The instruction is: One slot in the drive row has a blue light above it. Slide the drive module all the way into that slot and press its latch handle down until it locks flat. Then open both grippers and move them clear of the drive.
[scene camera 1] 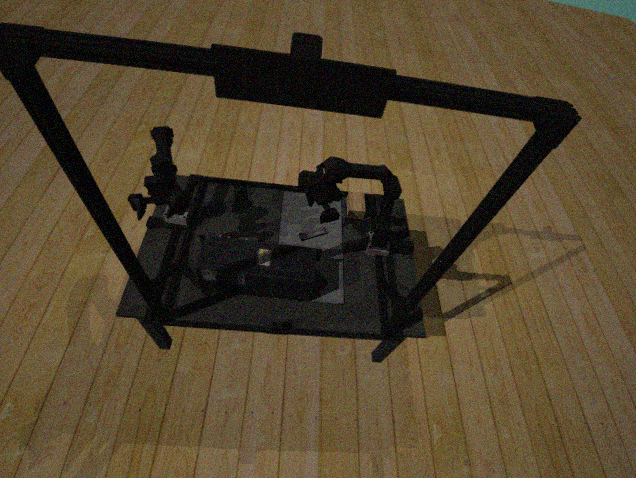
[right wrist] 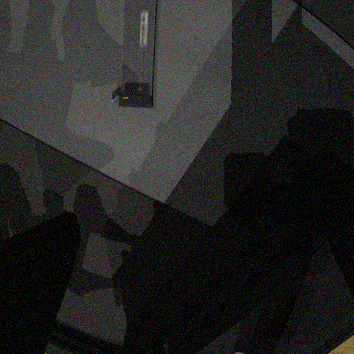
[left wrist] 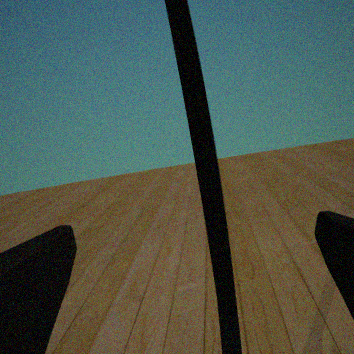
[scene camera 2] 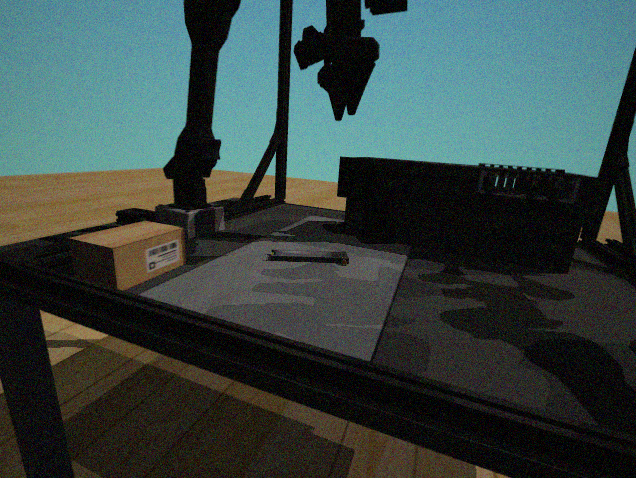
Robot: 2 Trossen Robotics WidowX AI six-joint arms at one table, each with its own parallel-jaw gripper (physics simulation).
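Frame: origin at the left arm's base, x left, y back, z up, level; centimetres.
Where they show: left gripper, fingertip midpoint: [scene camera 1: 153, 218] [left wrist: 197, 233]; right gripper, fingertip midpoint: [scene camera 1: 316, 214] [right wrist: 205, 222] [scene camera 2: 344, 118]; right arm's base, origin of the base link: [scene camera 1: 379, 241] [scene camera 2: 190, 206].
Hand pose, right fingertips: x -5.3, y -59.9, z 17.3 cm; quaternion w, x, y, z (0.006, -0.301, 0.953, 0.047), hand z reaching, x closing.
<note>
Things, the pixels of their top centre, and the offset from my right fingertips. "pt": a spot on its surface instead. Level surfaces: height alone.
- drive module, middle of its top: [right wrist: 131, 46] [scene camera 2: 309, 254] [scene camera 1: 313, 232] dz -23.3, dx +8.7, dy -1.0 cm
- lighter grey mat, its level: dz -24.2 cm
- dark drive chassis, middle of its top: [scene camera 2: 456, 164] [scene camera 1: 259, 257] dz -6.9, dx -19.6, dy +18.9 cm
- cardboard box, middle of its top: [scene camera 2: 131, 232] [scene camera 1: 357, 201] dz -18.5, dx +27.8, dy -20.2 cm
- raised front rim, surface spot: [scene camera 2: 316, 375] pt dz -23.8, dx +35.1, dy +13.0 cm
The drive module [scene camera 1: 313, 233] [scene camera 2: 308, 256] [right wrist: 138, 53] is a thin dark bar lying flat on the lighter grey mat [scene camera 1: 294, 220] [scene camera 2: 292, 303] [right wrist: 197, 70], with its latch end toward the bottom of the right wrist view. My right gripper [scene camera 1: 328, 214] [scene camera 2: 345, 106] is open and empty, hanging high above the module and pointing down. My left gripper [scene camera 1: 138, 205] [left wrist: 197, 233] is open and empty at the table's far left, pointing out over the floor. The dark drive chassis [scene camera 2: 411, 204] stands behind the mat, with its slot row [scene camera 2: 506, 182] at the right end. I cannot make out a blue light.
A cardboard box [scene camera 2: 131, 251] with a label stands beside the right arm's base [scene camera 2: 190, 190]. A black gantry frame [scene camera 1: 307, 81] spans the table; one of its posts [scene camera 2: 284, 95] [left wrist: 207, 175] rises behind the mat. The table has a raised front rim [scene camera 2: 316, 375].
</note>
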